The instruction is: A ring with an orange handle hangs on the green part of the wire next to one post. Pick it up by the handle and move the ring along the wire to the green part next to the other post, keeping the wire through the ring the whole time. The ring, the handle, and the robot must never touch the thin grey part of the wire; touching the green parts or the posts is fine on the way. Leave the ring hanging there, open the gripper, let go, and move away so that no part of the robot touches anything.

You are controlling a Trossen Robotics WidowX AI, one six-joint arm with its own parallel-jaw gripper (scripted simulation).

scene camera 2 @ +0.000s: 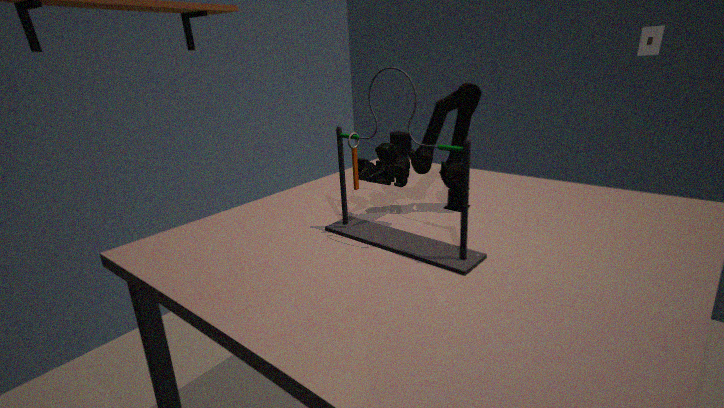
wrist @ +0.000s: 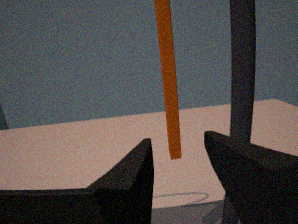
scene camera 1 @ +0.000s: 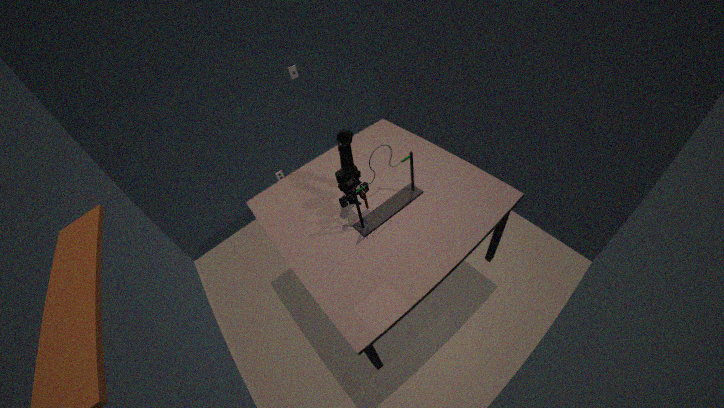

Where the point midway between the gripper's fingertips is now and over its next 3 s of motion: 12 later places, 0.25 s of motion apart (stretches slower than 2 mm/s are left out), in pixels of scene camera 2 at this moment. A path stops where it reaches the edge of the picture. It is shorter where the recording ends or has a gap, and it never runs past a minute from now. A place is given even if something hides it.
My gripper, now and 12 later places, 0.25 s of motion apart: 361, 178; 359, 179; 356, 180; 353, 181; 350, 182; 349, 183; 348, 184; 348, 184; 348, 182; 348, 181; 348, 181; 349, 181; 351, 181
